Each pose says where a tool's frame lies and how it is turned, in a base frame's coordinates. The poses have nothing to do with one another.
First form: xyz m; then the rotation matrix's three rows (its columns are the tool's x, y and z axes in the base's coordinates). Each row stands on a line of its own.
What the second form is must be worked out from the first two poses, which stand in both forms.
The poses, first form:
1:
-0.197 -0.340 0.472
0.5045 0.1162 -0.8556
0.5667 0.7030 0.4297
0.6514 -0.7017 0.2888
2:
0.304 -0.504 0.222
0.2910 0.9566 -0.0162
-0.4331 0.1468 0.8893
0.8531 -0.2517 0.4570
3:
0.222 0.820 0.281
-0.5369 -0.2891 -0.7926
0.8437 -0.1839 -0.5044
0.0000 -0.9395 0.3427
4:
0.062 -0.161 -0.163
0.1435 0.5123 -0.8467
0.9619 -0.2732 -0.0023
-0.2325 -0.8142 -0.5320
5:
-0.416 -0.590 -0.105
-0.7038 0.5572 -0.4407
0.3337 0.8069 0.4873
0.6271 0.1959 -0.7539
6:
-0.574 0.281 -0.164
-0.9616 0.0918 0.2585
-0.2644 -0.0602 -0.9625
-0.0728 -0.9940 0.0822
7:
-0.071 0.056 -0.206
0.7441 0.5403 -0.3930
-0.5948 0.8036 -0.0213
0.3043 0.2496 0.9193
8:
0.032 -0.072 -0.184
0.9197 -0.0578 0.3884
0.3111 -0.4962 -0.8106
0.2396 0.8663 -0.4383
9:
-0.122 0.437 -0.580
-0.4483 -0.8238 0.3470
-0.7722 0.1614 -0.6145
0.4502 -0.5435 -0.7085
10:
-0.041 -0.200 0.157
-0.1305 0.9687 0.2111
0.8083 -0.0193 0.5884
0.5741 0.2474 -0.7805
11:
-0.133 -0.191 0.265
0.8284 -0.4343 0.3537
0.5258 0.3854 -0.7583
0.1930 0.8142 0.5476
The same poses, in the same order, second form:
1: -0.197 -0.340 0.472 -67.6 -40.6 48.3
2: 0.304 -0.504 0.222 -28.8 -58.5 -56.1
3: 0.222 0.820 0.281 -70.0 0.0 122.5
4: 0.062 -0.161 -0.163 -123.2 13.4 81.5
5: -0.416 -0.590 -0.105 165.4 -38.8 154.6
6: -0.574 0.281 -0.164 -85.3 4.2 -164.6
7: -0.071 0.056 -0.206 15.2 -17.7 -38.6
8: 0.032 -0.072 -0.184 116.8 -13.9 18.7
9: -0.122 0.437 -0.580 -142.5 -26.8 -120.1
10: -0.041 -0.200 0.157 162.4 -35.0 99.2
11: -0.133 -0.191 0.265 56.1 -11.1 32.4
